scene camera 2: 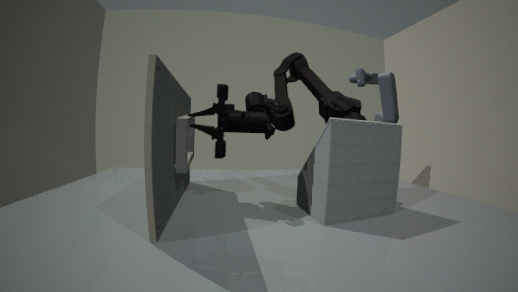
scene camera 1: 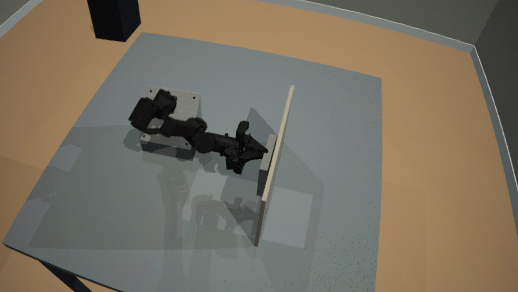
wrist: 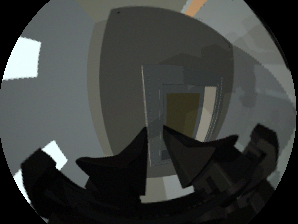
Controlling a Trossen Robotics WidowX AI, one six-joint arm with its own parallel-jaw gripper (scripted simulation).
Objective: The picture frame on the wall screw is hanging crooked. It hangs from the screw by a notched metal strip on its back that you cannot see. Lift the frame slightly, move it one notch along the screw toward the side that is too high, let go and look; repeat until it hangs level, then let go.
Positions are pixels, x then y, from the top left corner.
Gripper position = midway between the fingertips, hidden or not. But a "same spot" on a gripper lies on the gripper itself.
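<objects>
You can find my gripper in scene camera 2 (187,120), and it's in the wrist view and scene camera 1 as well. On my gripper, (wrist: 217,164) and (scene camera 1: 242,158) are the same spot. There's a wall panel too, and on the panel (wrist: 129,41) is the same spot as (scene camera 2: 186,108).
</objects>
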